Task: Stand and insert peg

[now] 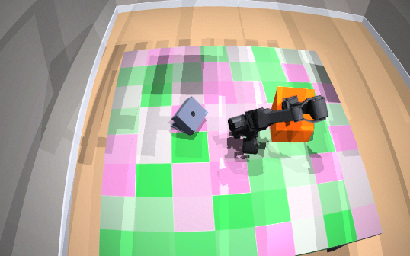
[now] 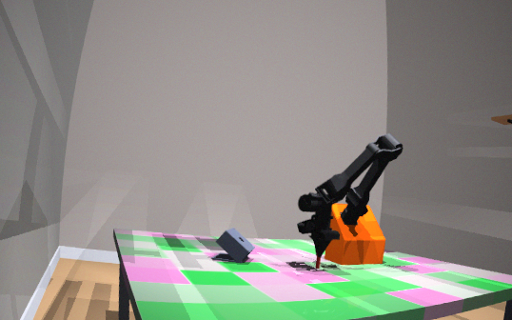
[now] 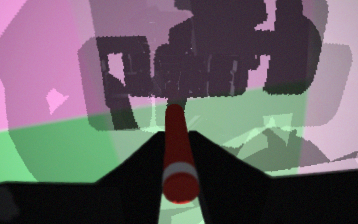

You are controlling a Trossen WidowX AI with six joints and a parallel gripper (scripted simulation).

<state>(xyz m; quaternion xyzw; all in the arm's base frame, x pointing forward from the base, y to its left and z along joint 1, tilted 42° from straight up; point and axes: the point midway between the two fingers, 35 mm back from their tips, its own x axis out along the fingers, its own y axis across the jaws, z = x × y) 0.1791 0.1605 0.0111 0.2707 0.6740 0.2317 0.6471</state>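
Now: gripper tip 260 mm short of the grey-blue sloped panel, 140 mm to the left of it and 10 mm below it. The rest, counted from my gripper tip: red peg (20 mm above).
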